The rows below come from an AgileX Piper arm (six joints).
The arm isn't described. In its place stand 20 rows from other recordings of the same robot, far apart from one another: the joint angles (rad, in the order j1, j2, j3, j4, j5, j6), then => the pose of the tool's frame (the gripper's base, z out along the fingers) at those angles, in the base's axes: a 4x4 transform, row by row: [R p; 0 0 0 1], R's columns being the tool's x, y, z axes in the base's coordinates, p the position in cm.
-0.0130 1.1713 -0.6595 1.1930 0.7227 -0.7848 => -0.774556, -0.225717, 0.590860, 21.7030; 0.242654, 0.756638, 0.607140, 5.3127; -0.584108, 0.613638, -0.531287, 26.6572; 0, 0, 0, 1
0.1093 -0.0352 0.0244 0.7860 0.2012 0.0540 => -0.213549, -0.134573, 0.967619, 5.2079; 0.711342, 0.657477, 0.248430, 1.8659; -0.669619, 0.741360, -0.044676, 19.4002; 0, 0, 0, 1
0.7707 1.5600 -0.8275 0.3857 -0.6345 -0.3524 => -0.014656, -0.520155, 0.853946, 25.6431; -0.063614, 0.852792, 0.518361, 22.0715; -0.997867, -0.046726, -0.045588, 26.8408; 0, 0, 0, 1
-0.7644 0.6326 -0.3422 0.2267 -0.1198 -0.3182 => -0.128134, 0.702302, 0.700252, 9.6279; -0.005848, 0.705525, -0.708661, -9.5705; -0.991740, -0.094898, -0.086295, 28.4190; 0, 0, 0, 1
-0.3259 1.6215 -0.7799 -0.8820 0.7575 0.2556 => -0.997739, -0.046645, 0.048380, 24.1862; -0.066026, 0.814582, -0.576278, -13.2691; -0.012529, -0.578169, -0.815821, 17.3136; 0, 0, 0, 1
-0.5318 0.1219 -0.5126 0.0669 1.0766 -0.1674 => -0.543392, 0.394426, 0.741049, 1.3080; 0.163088, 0.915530, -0.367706, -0.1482; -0.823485, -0.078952, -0.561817, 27.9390; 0, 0, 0, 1
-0.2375 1.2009 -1.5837 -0.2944 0.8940 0.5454 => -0.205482, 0.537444, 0.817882, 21.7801; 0.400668, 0.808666, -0.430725, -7.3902; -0.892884, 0.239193, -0.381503, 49.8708; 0, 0, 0, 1
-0.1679 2.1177 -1.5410 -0.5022 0.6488 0.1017 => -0.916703, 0.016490, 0.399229, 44.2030; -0.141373, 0.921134, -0.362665, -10.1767; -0.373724, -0.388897, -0.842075, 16.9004; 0, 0, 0, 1
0.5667 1.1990 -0.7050 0.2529 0.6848 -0.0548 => -0.819305, -0.481848, 0.310746, 17.3702; -0.354833, 0.851833, 0.385323, 12.7601; -0.450371, 0.205434, -0.868886, 24.2043; 0, 0, 0, 1
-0.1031 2.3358 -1.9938 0.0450 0.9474 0.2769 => -0.858602, 0.362625, 0.362361, 50.2098; 0.388790, 0.921326, -0.000774, -4.8609; -0.334134, 0.140218, -0.932037, 17.3233; 0, 0, 0, 1
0.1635 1.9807 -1.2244 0.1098 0.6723 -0.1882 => -0.937004, -0.274888, 0.215548, 37.3117; -0.257699, 0.960533, 0.104727, 6.7848; -0.235829, 0.042583, -0.970861, 13.9979; 0, 0, 0, 1
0.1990 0.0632 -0.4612 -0.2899 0.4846 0.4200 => 0.006829, -0.067393, 0.997703, 2.4286; 0.164380, 0.984229, 0.065357, -0.7464; -0.986373, 0.163556, 0.017799, 31.7389; 0, 0, 0, 1
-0.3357 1.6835 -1.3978 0.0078 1.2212 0.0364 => -0.919881, 0.364590, 0.144543, 31.5568; 0.362322, 0.931076, -0.042671, -10.9397; -0.150137, 0.013119, -0.988578, 28.1412; 0, 0, 0, 1
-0.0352 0.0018 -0.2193 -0.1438 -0.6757 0.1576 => 0.825858, -0.052471, 0.561432, 0.1393; 0.015843, 0.997427, 0.069914, 0.8112; -0.563656, -0.048844, 0.824564, 33.3359; 0, 0, 0, 1
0.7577 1.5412 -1.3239 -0.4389 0.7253 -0.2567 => -0.144400, -0.722496, 0.676127, 26.6178; -0.876398, 0.410628, 0.251617, 21.6514; -0.459429, -0.556223, -0.692489, 33.2673; 0, 0, 0, 1
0.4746 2.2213 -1.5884 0.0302 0.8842 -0.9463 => -0.160696, -0.980351, 0.114404, 39.0654; -0.981625, 0.170828, 0.085032, 20.3094; -0.102904, -0.098637, -0.989789, 12.2922; 0, 0, 0, 1
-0.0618 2.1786 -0.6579 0.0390 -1.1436 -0.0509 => -0.288731, 0.085684, 0.953568, 33.5367; -0.016906, 0.995376, -0.094560, -2.3988; -0.957261, -0.043423, -0.285948, 6.1370; 0, 0, 0, 1
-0.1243 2.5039 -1.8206 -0.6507 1.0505 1.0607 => -0.682105, 0.730074, -0.041534, 46.2334; 0.636817, 0.565138, -0.524484, -10.5966; -0.359439, -0.384203, -0.850407, 6.0129; 0, 0, 0, 1
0.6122 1.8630 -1.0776 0.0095 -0.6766 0.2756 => -0.176098, -0.542186, 0.821598, 34.0362; 0.217552, 0.792567, 0.569657, 23.8340; -0.960032, 0.279056, -0.021616, 23.5989; 0, 0, 0, 1
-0.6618 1.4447 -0.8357 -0.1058 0.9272 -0.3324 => -0.961605, 0.270606, 0.045694, 18.6496; 0.261829, 0.954510, -0.142678, -15.5024; -0.082225, -0.125236, -0.988714, 21.2118; 0, 0, 0, 1
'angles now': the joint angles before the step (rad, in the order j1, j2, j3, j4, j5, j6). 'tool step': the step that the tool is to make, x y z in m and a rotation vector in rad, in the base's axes. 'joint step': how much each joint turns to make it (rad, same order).
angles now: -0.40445, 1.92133, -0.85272, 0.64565, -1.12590, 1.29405
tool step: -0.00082, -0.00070, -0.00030, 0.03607, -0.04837, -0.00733
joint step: -0.00073, 0.00001, 0.00000, 0.01070, 0.00000, 0.05533
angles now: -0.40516, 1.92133, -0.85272, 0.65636, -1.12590, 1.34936
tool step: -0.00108, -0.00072, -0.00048, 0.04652, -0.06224, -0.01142
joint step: 0.00001, 0.00002, 0.00000, 0.01687, -0.00001, 0.06980
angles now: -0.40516, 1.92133, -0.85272, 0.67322, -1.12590, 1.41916
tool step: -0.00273, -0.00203, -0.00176, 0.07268, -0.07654, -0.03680
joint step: -0.00001, 0.00000, -0.00164, 0.04999, 0.00795, 0.07965
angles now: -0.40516, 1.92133, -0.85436, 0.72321, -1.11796, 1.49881
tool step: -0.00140, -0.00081, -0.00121, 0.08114, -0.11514, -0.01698
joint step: 0.00000, 0.00000, -0.00001, 0.02395, 0.00571, 0.12958
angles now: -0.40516, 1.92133, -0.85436, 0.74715, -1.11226, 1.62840
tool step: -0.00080, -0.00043, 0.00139, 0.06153, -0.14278, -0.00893
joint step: 0.00000, 0.00001, 0.00001, 0.00380, -0.01798, 0.15302
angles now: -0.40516, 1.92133, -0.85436, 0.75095, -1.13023, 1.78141
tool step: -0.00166, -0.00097, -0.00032, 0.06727, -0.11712, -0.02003
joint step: -0.00001, 0.00000, -0.00045, 0.02410, -0.00406, 0.12422
